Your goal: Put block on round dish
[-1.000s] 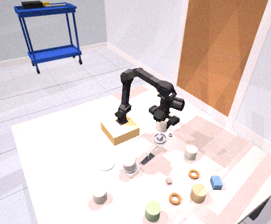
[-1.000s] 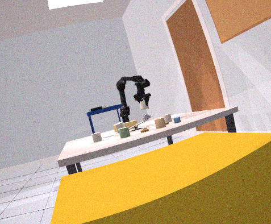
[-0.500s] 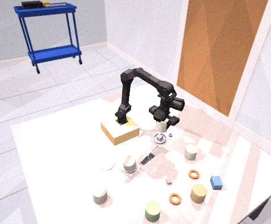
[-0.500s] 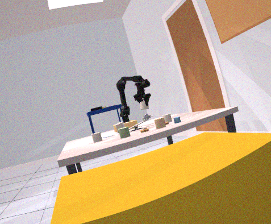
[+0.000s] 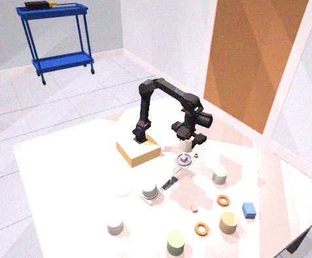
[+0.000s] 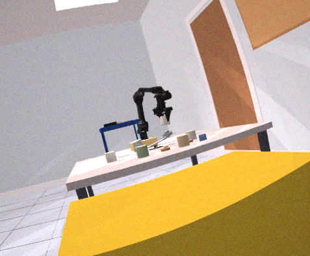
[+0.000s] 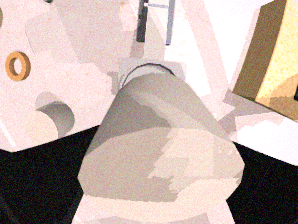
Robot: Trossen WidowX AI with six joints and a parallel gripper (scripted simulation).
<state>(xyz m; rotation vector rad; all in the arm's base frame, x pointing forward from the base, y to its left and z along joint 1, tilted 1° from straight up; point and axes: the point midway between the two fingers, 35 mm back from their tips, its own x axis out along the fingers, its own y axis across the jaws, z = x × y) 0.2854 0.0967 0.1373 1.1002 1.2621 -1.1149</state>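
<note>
Right now the dark object is 30 mm behind my gripper tip, 130 mm to the left of it and 160 mm below it. From my gripper tip the other things lie so: blue block: 390 mm ahead, 40 mm to the left, 150 mm below; grey block: 10 mm to the right, 80 mm below; round white dish: 90 mm behind, 350 mm to the right, 170 mm below.
</note>
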